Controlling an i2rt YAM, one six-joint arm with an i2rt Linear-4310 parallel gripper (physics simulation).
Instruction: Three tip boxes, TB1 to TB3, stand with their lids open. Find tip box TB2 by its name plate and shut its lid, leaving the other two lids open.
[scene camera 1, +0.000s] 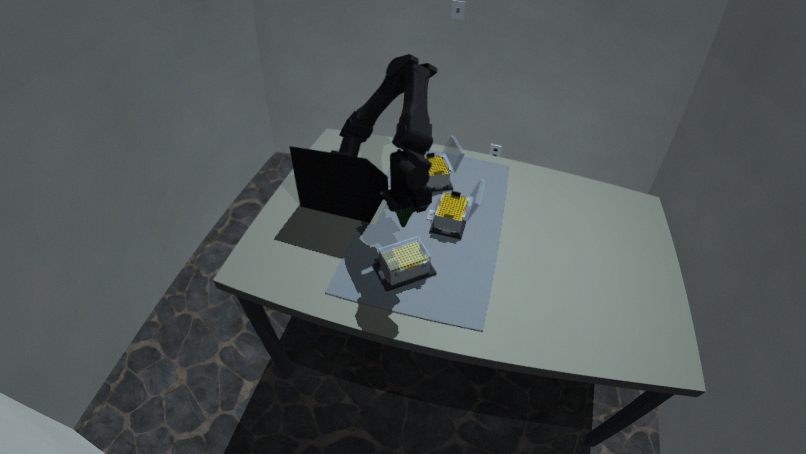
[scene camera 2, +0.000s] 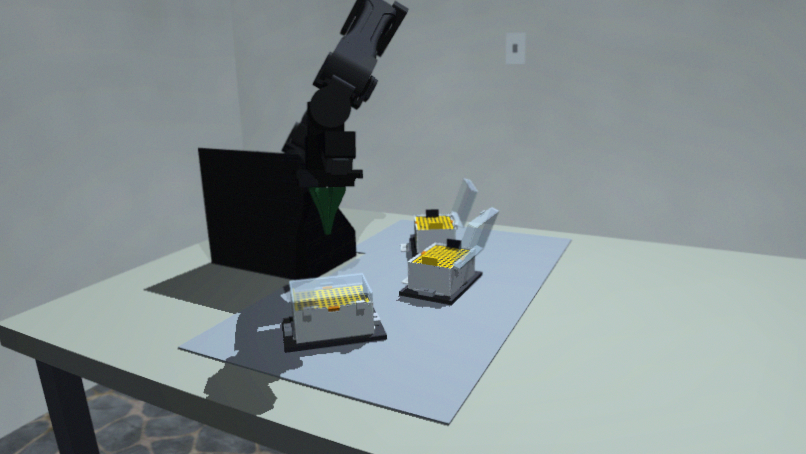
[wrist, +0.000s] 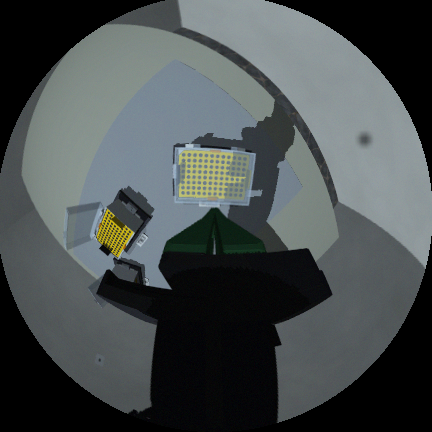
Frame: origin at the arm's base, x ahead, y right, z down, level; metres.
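Where they show: gripper, fingertip midpoint: (scene camera 1: 402, 226) (scene camera 2: 327, 234) (wrist: 214, 212); arm's base, origin of the base link: (scene camera 1: 346, 161) (scene camera 2: 284, 186).
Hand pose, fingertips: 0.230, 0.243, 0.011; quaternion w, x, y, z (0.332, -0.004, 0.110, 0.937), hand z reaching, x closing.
Observation:
Things, the pixels of their centre, and the offset from my fingertips, as dx, dy, dz. "pt": a spot on its surface instead. Level surfaces: height alone.
- nearest tip box, body centre: (scene camera 2: 330, 305) (wrist: 211, 180) (scene camera 1: 402, 258) +0.003, +0.012, +0.116
- middle tip box, body centre: (scene camera 2: 436, 267) (wrist: 120, 233) (scene camera 1: 447, 211) +0.109, -0.217, +0.122
- far tip box, body centre: (scene camera 2: 428, 233) (scene camera 1: 430, 171) (wrist: 129, 283) +0.026, -0.421, +0.122
- middle box's name plate, surface spot: (wrist: 142, 240) pt +0.050, -0.223, +0.153
- blue-grey mat, its level: dz +0.155
- pale table, its level: dz +0.158
The nearest tip box (scene camera 1: 404, 271) (scene camera 2: 333, 325) (wrist: 212, 175) has its clear lid down flat over the yellow rack. The middle tip box (scene camera 1: 448, 225) (scene camera 2: 428, 278) (wrist: 115, 233) has its lid (scene camera 1: 478, 192) (scene camera 2: 482, 225) (wrist: 83, 225) standing open. The far tip box (scene camera 1: 437, 165) (scene camera 2: 434, 235) also has its lid (scene camera 1: 454, 153) (scene camera 2: 465, 197) up. The middle box's name plate (wrist: 142, 240) is too small to read surely; the nearest box's plate is not legible. My gripper (scene camera 1: 403, 224) (scene camera 2: 328, 232) (wrist: 214, 212) is shut and empty, above and behind the nearest box, apart from it.
A blue-grey mat (scene camera 1: 473, 293) (scene camera 2: 445, 372) (wrist: 140, 115) lies under the boxes on the pale table (scene camera 1: 580, 270) (scene camera 2: 648, 360). A tall black panel (scene camera 1: 332, 183) (scene camera 2: 248, 208) stands left of the gripper. In the wrist view, the gripper body partly hides the far box.

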